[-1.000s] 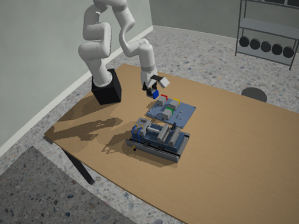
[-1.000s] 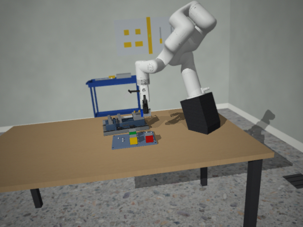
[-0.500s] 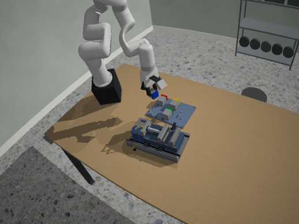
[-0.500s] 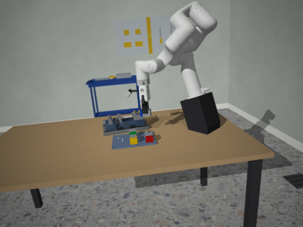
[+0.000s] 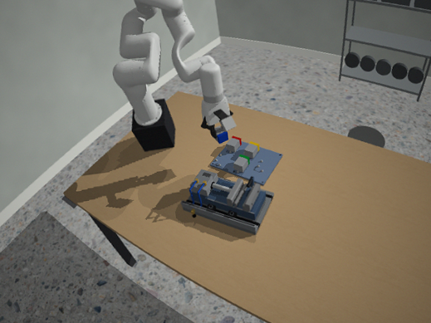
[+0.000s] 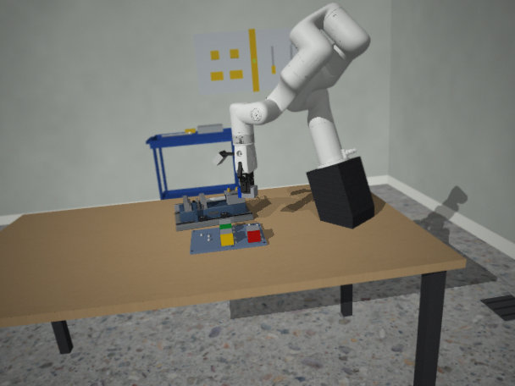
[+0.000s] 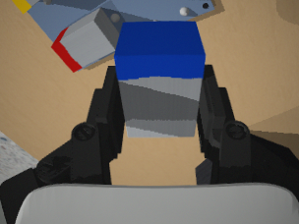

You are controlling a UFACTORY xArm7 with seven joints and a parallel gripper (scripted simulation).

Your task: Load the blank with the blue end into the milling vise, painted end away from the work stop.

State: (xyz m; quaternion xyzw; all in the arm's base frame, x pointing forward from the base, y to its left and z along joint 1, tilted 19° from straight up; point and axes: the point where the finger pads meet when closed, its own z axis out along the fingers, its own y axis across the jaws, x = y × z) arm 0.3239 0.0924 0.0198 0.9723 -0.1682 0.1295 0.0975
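The blue-ended blank is 2 cm below my hand. The rest, counted from my hand: red-ended blank 15 cm below, 9 cm to the left, 1 cm behind; yellow-ended blank 15 cm below, 10 cm to the left, 8 cm ahead; green-ended blank 15 cm below, 9 cm ahead, 1 cm to the left.
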